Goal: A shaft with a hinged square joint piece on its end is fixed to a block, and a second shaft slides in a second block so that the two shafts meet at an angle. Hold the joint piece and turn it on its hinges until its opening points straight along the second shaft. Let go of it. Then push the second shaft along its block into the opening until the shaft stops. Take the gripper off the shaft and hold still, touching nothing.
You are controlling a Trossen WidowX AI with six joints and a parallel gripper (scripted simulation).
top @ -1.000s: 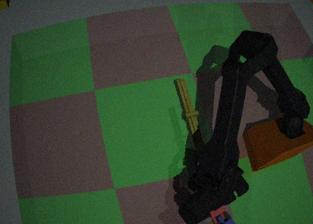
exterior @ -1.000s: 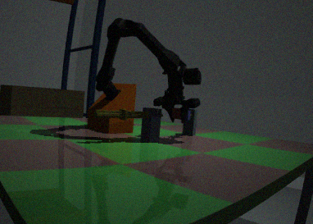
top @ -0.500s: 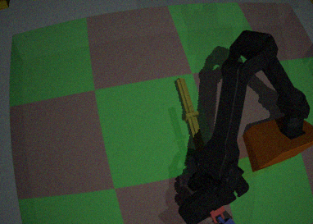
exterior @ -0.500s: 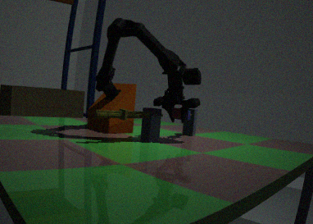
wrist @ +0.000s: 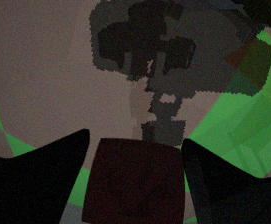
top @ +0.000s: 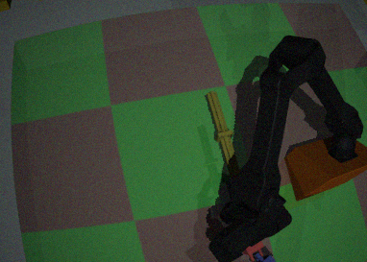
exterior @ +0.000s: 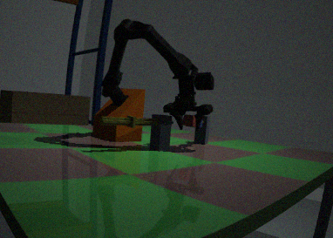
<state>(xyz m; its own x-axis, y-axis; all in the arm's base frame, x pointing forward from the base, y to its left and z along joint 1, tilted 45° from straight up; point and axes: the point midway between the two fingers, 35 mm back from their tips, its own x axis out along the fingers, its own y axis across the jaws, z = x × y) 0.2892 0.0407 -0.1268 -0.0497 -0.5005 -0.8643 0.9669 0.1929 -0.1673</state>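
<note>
Right now my gripper tip is 40 mm below the square joint piece and 10 mm to the right of it.
</note>
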